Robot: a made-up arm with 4 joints. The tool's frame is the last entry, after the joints.
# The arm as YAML. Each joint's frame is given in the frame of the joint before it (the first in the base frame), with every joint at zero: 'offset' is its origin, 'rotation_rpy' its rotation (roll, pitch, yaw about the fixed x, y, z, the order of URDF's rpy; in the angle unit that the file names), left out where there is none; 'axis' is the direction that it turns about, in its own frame. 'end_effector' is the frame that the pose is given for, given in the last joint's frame.
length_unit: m
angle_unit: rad
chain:
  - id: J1
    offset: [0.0, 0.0, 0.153]
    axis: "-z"
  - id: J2
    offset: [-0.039, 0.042, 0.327]
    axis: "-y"
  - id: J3
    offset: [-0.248, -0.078, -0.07]
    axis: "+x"
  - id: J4
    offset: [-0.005, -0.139, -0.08]
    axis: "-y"
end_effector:
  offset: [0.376, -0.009, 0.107]
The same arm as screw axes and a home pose.
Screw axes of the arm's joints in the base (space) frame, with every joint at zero. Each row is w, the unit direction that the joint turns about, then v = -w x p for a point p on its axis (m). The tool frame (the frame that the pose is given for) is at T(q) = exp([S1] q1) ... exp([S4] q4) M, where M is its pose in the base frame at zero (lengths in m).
S1: w 0 0 -1 v 0.0000 0.0000 0.0000
S2: w 0 -1 0 v 0.4800 0.0000 0.0390
S3: w 1 0 0 v 0.0000 0.4100 0.0360
S4: w 0 -1 0 v 0.3300 0.0000 0.2920
M: xyz 0.0840 -0.1840 0.4370 (m) rpy 0.0000 0.0000 0.0000 (rad, as in URDF)

